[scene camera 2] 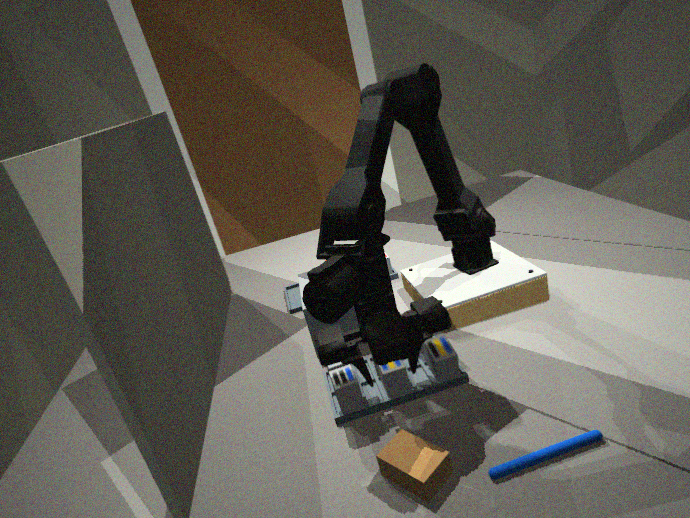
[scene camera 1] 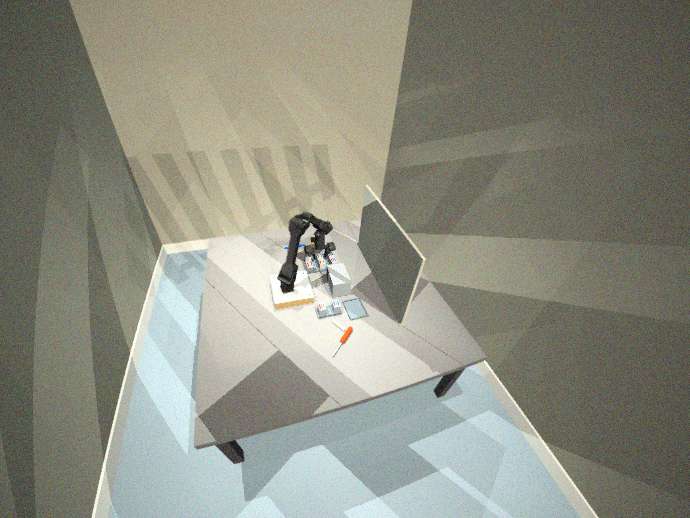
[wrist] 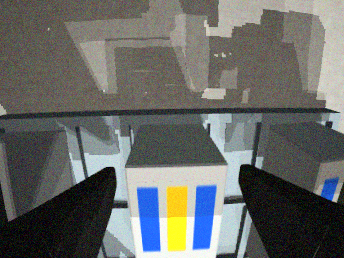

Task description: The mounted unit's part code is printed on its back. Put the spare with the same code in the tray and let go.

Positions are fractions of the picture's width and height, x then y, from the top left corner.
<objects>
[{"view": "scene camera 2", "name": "my gripper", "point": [0.57, 0.73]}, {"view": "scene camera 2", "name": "blue pen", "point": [0.86, 0.84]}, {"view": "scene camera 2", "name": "tall upright panel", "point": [0.17, 0.42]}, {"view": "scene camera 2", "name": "mounted unit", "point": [0.51, 0.62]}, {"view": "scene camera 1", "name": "tall upright panel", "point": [0.57, 0.51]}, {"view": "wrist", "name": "my gripper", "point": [0.52, 0.68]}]
</objects>
